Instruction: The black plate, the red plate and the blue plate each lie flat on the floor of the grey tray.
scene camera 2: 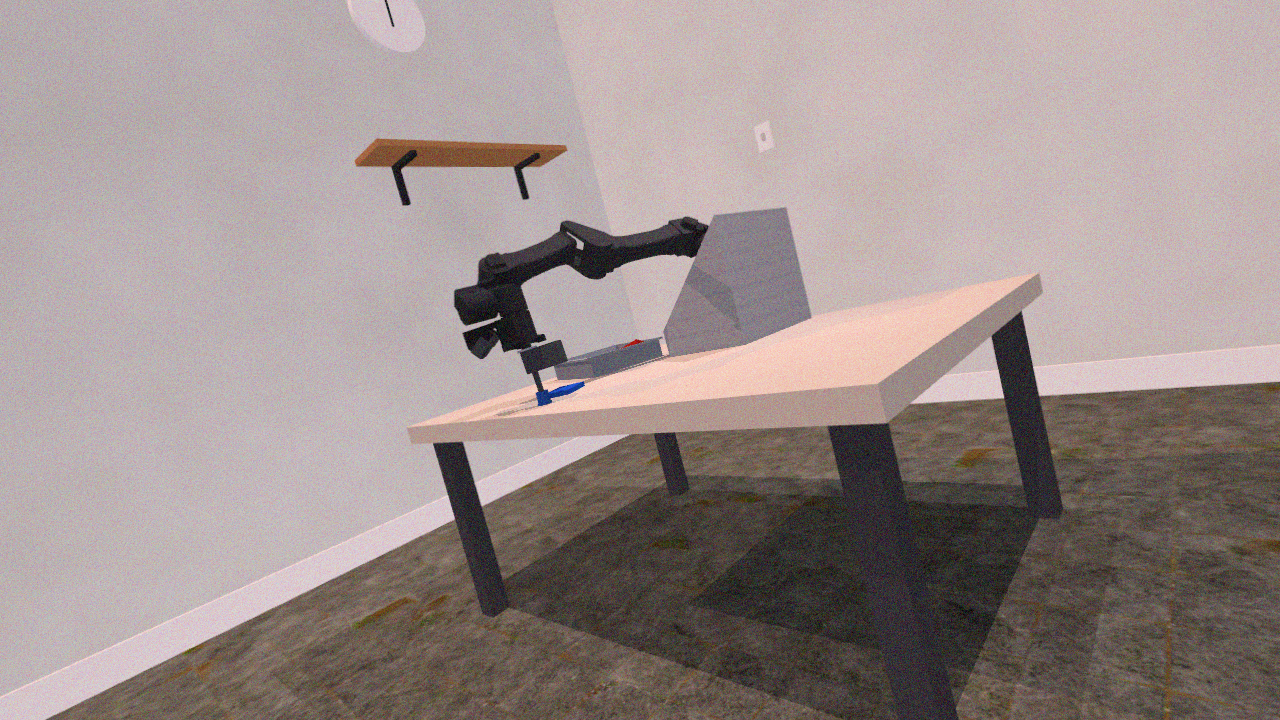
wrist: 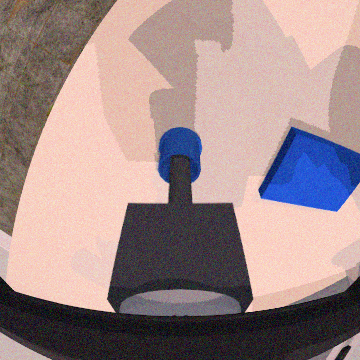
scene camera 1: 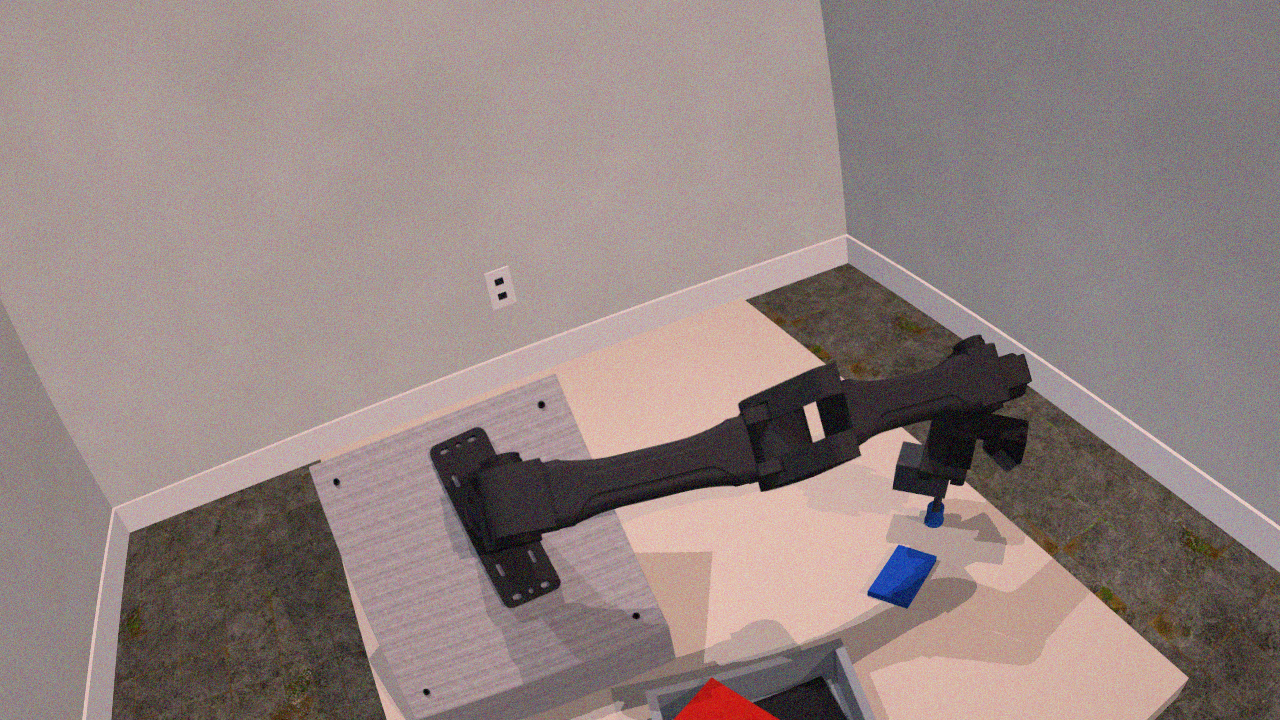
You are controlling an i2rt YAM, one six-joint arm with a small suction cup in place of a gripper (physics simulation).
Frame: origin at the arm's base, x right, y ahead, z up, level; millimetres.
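Where they show: hand at its tool point: (wrist: 179, 140) (scene camera 1: 932, 525); arm's base at its link origin: (scene camera 2: 723, 259) (scene camera 1: 493, 519).
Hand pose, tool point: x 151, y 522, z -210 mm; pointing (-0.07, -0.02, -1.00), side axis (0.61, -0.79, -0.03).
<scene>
Each offset is from my tool point to the top centre of the thing. "pt": to the spot under its first point. Level surfaces: height alone.
The blue plate {dz +20, dx +56, dy -101 mm} (scene camera 1: 902, 576) (scene camera 2: 565, 390) (wrist: 315, 172) lies flat on the table. My suction cup (scene camera 1: 934, 514) (scene camera 2: 543, 397) (wrist: 180, 150) is low over the table beside the blue plate, apart from it, with suction on and no plate at its tip. The grey tray {dz +60, dx +199, dy -389 mm} (scene camera 1: 853, 676) (scene camera 2: 617, 360) is partly cut off in the first scene view. The red plate (scene camera 1: 726, 702) (scene camera 2: 633, 342) is in the tray, with a corner over the back wall and part above the rim; it looks tilted. The black plate {pt dz +23, dx +144, dy -315 mm} (scene camera 1: 803, 700) shows low in the tray beside the red plate, partly hidden.
The arm reaches from a grey block (scene camera 1: 393, 555) (scene camera 2: 760, 277) on the table {dz +9 mm} (scene camera 1: 760, 573) (scene camera 2: 716, 394). The table's edge is near the cup. A wooden shelf (scene camera 2: 465, 154) is on the wall behind.
</scene>
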